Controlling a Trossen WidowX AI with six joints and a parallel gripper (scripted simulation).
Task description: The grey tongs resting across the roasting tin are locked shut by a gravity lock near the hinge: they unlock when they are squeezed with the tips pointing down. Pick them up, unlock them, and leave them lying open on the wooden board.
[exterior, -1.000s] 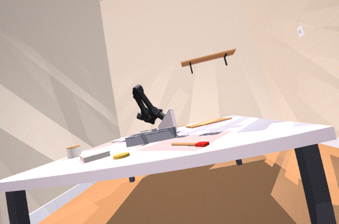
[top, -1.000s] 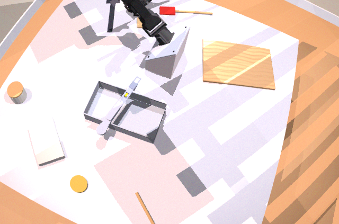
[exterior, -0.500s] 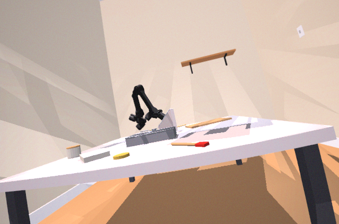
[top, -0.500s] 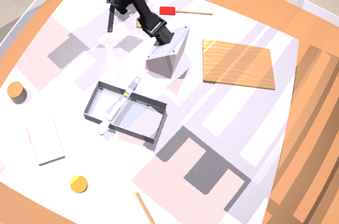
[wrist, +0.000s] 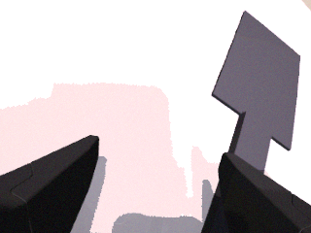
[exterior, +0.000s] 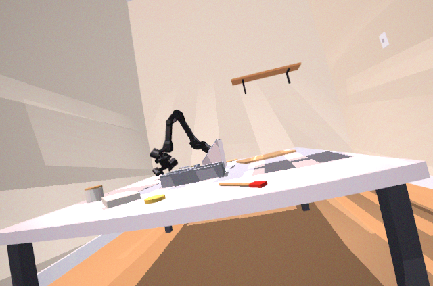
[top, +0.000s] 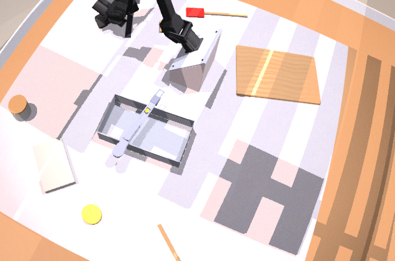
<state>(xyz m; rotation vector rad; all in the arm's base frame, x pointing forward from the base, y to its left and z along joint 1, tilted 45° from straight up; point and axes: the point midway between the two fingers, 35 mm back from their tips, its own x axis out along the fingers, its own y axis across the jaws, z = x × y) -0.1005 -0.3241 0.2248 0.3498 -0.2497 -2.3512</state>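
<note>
My gripper tip is 41 cm short of the yellow lock piece, 34 cm to the right of it and 4 cm below it. Round my gripper tip: lidded jar: 59 cm ahead, 13 cm to the right, 1 cm above; then roasting tin: 47 cm ahead, 36 cm to the left; then red spatula: 18 cm behind, 38 cm to the left, 2 cm below.
</note>
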